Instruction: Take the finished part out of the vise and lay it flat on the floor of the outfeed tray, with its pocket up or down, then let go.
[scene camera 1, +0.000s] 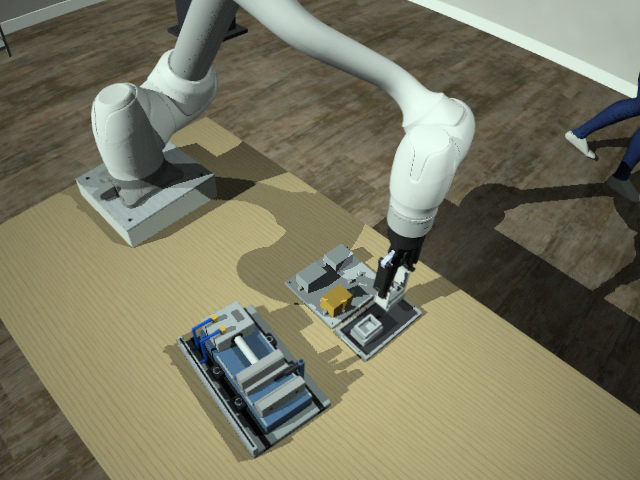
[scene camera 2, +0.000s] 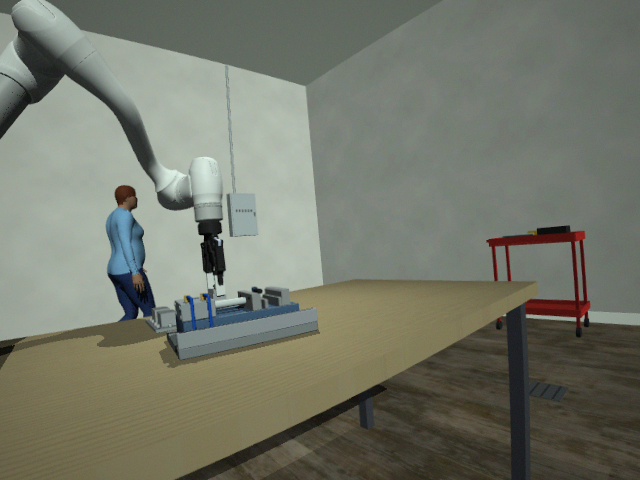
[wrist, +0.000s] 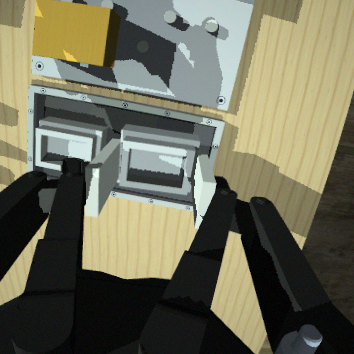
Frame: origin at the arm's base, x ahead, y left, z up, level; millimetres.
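Seen in the pictures: gripper, fingertip midpoint: (scene camera 1: 390, 295) (scene camera 2: 216, 294) (wrist: 157, 161); arm's base, link origin: (scene camera 1: 140, 177).
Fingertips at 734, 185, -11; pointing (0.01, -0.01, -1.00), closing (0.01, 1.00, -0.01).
Offsets run from my fingertips to a thing's top centre, as dx, dy, dz.
My gripper (scene camera 1: 391, 292) (scene camera 2: 215, 290) (wrist: 157, 161) points down and is shut on the finished part {-2, +0, +21} (scene camera 1: 393, 300) (wrist: 159, 146), a light grey block with a rectangular pocket facing up. The part looks level and is low inside the far end of the outfeed tray (scene camera 1: 392, 334) (wrist: 167, 113). I cannot tell whether its underside touches the tray floor. A second pocketed grey part {+7, -86, -19} (scene camera 1: 364, 338) (wrist: 40, 150) sits in the tray's other end, beside the left finger in the wrist view. The blue and grey vise {-95, -341, +39} (scene camera 1: 263, 370) (scene camera 2: 279, 311) shows no part between its jaws.
A grey fixture plate {-134, -29, -52} (scene camera 1: 310, 302) (wrist: 200, 95) lies along the tray's back side, carrying a yellow block {-93, -79, -16} (scene camera 1: 336, 299) (wrist: 70, 35), grey blocks and pins. A person (scene camera 2: 123, 242) stands beyond the table. A red trolley (scene camera 2: 537, 239) stands at the right.
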